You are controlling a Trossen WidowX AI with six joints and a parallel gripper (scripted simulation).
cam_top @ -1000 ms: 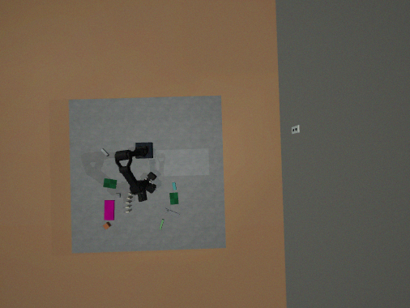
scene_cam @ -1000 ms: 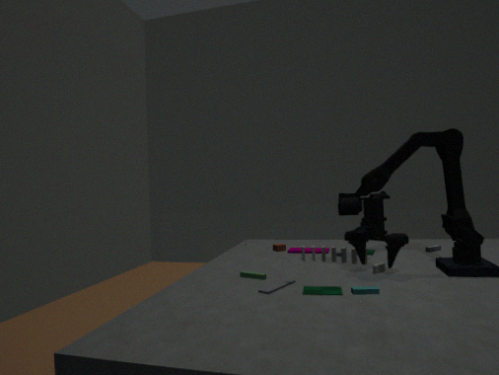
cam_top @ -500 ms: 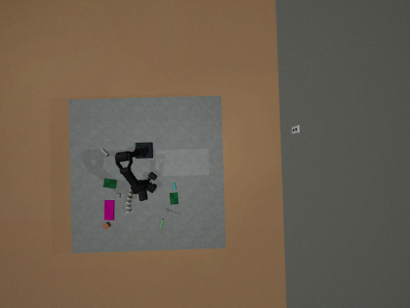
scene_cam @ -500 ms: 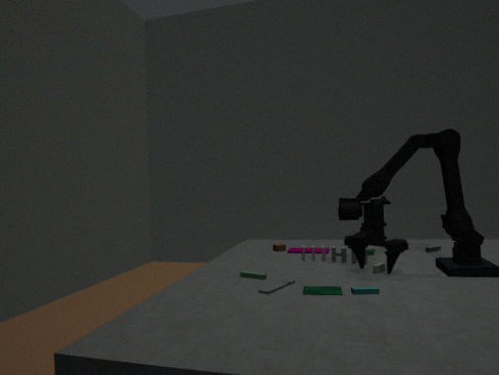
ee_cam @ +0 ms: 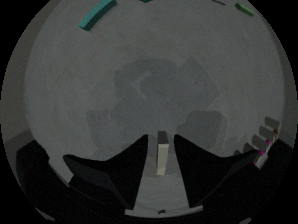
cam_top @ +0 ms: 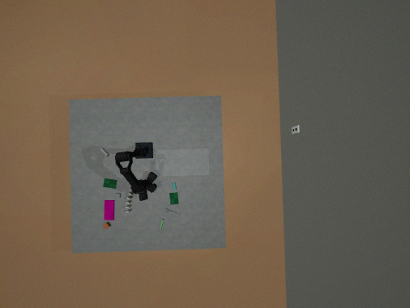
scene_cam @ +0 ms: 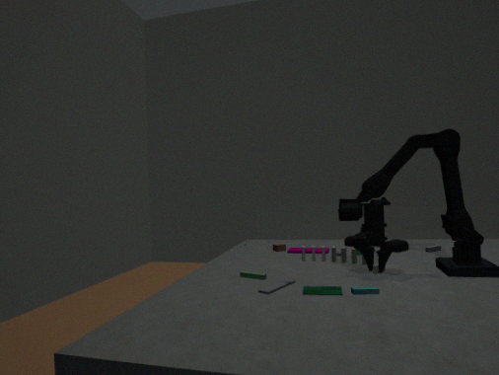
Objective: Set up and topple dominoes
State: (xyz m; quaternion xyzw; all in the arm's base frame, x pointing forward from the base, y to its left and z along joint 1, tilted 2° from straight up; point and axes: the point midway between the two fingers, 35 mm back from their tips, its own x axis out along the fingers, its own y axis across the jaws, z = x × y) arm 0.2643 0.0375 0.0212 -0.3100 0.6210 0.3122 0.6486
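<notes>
My gripper tip is now 27 cm short of the thin grey bar and 18 cm to the right of it. Also, from my gripper tip: green bar: 36 cm ahead, 9 cm to the left.
</notes>
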